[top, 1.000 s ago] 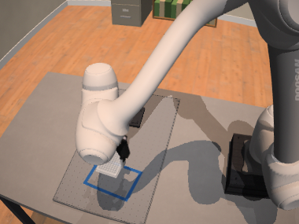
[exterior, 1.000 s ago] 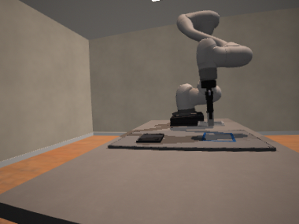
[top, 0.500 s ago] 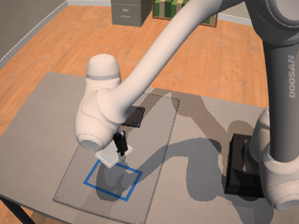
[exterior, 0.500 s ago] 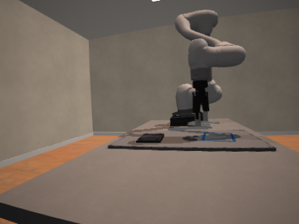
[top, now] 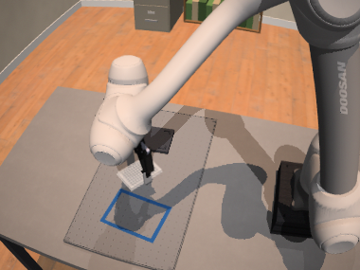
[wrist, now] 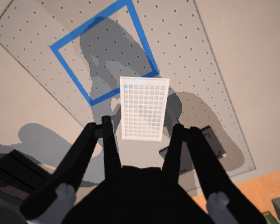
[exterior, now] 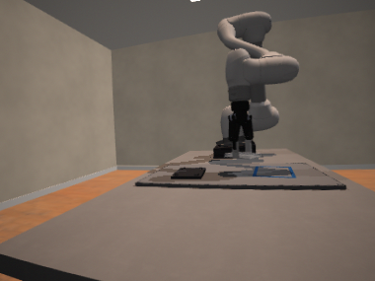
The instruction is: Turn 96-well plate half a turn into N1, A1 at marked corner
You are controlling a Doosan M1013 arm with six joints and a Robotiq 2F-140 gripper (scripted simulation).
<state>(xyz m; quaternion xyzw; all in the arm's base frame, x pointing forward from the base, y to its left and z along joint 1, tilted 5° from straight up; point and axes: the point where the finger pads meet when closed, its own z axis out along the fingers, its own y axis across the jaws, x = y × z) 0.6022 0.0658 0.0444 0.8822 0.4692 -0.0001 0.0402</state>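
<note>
The plate nest N1 lies 4 cm ahead of my hand, 22 cm to the right of it and 9 cm below it. From my hand the other things lie so: corner mark 12 cm ahead, 27 cm to the right, 8 cm below; white 96-well plate 2 cm below.
</note>
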